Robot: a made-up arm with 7 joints. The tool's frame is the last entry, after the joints.
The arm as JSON. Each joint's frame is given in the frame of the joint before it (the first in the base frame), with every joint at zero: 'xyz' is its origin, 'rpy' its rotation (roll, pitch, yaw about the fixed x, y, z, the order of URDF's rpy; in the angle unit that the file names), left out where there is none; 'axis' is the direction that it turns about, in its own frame. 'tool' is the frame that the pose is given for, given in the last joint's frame.
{
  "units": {
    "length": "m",
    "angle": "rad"
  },
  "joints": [
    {
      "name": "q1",
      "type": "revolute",
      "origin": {
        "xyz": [
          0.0,
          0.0,
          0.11
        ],
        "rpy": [
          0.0,
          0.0,
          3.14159
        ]
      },
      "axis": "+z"
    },
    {
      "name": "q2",
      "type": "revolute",
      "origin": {
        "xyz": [
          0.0,
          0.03,
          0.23
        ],
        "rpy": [
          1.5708,
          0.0,
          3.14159
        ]
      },
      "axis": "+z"
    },
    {
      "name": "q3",
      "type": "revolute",
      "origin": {
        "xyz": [
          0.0,
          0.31,
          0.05
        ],
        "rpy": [
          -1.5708,
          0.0,
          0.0
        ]
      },
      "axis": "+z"
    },
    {
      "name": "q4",
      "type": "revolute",
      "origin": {
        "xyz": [
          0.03,
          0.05,
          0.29
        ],
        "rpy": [
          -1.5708,
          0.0,
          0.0
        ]
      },
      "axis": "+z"
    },
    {
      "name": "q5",
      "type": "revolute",
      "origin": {
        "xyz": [
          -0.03,
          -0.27,
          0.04
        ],
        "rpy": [
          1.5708,
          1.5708,
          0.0
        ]
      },
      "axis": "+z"
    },
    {
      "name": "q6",
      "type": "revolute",
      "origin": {
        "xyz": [
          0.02,
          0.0,
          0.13
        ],
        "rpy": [
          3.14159,
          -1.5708,
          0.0
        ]
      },
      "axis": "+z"
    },
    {
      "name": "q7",
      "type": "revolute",
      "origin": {
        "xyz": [
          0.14,
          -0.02,
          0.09
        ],
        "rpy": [
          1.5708,
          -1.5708,
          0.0
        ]
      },
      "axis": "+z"
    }
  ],
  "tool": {
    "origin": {
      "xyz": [
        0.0,
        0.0,
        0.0
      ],
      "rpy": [
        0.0,
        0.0,
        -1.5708
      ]
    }
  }
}
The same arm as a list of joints. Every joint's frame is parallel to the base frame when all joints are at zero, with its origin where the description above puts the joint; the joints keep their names.
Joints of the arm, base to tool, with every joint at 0 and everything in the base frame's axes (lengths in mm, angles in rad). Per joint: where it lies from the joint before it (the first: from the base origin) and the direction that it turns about. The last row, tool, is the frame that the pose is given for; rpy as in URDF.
q1: axis 0 0 1 xyz 0 0 110
q2: axis 0 -1 0 xyz 0 -30 230
q3: axis 0 0 1 xyz 0 -50 310
q4: axis 0 1 0 xyz 30 50 290
q5: axis 0 0 1 xyz -30 40 270
q6: axis 0 -1 0 xyz 0 -20 130
q7: axis 1 0 0 xyz 20 -90 140
tool: xyz 0 0 0 rpy 3.1416 -1.5708 0

